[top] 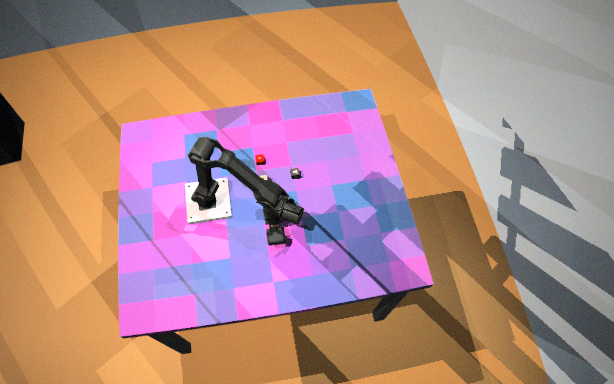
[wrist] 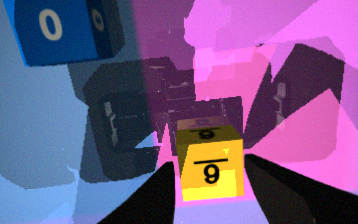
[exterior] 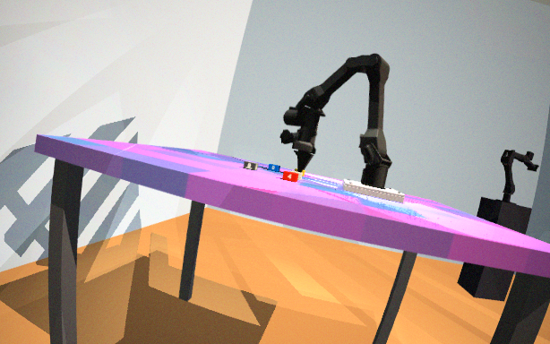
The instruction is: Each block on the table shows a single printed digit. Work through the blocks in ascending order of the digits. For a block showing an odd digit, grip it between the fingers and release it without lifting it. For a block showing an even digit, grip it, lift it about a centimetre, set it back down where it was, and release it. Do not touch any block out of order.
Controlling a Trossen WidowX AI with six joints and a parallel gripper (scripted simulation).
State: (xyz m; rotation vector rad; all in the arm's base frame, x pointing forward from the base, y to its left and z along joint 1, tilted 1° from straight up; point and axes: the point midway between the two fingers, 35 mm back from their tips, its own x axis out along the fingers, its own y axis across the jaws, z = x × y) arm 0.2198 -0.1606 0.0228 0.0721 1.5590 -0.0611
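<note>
Right now the yellow block is right at my gripper tip. Also, from my gripper tip: blue block (8 cm ahead, 5 cm to the left); then cream block (20 cm to the left, 1 cm ahead); then dark block (20 cm to the left, 13 cm ahead).
</note>
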